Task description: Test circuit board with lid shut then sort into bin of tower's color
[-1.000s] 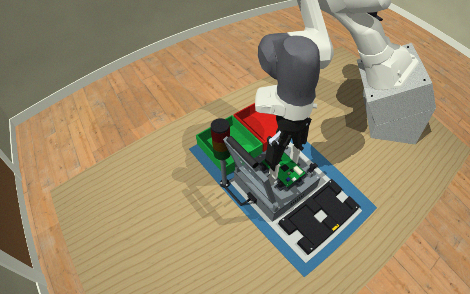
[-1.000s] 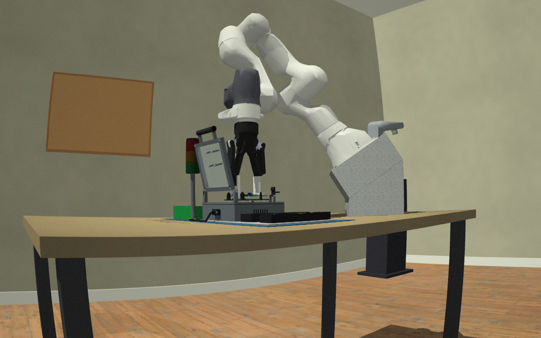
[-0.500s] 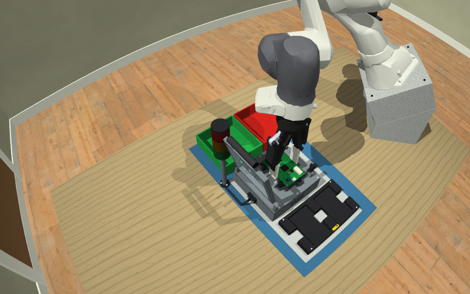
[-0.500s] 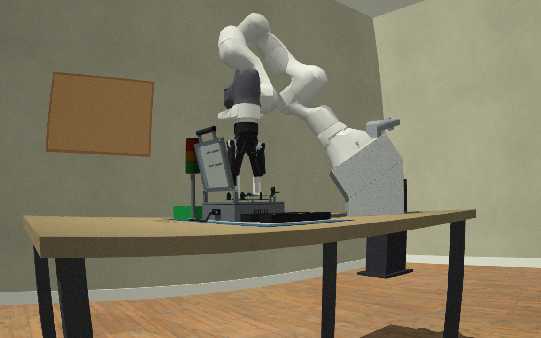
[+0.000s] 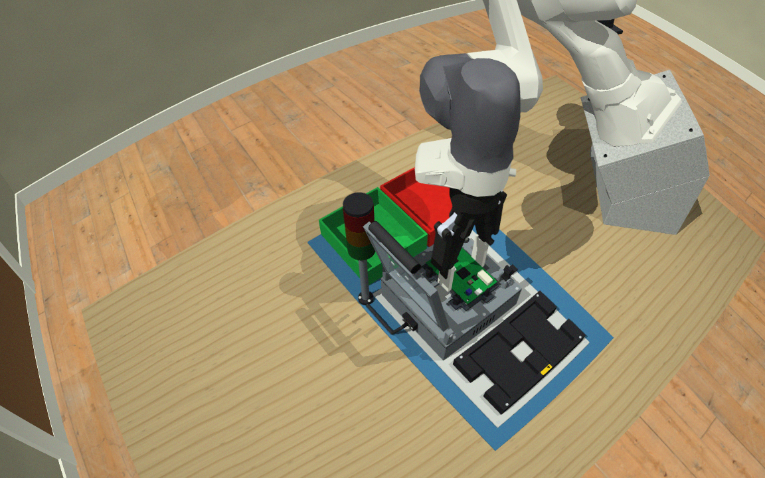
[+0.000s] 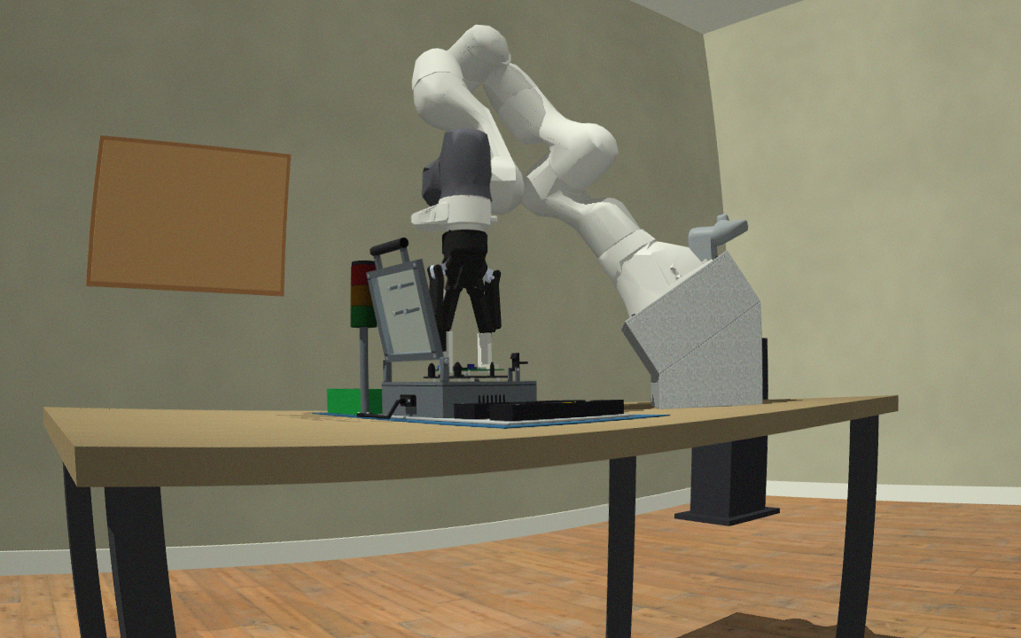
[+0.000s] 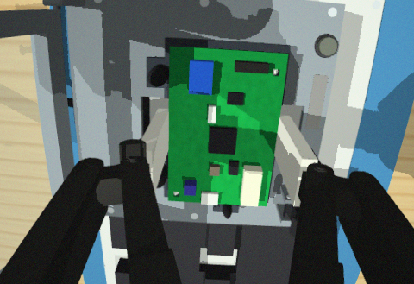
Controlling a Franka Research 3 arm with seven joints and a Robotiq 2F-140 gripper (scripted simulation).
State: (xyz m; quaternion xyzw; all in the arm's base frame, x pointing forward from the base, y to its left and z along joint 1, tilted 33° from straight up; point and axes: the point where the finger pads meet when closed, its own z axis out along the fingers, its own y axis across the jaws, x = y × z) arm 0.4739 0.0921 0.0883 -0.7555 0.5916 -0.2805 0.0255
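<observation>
Right now my hand is 2 cm above the green circuit board. Round my hand: clear lid: 12 cm ahead, 8 cm above, 2 cm to the left; latch hook: 7 cm behind, 5 cm to the left, 1 cm below; tester plate: 3 cm below, 1 cm to the left.
</observation>
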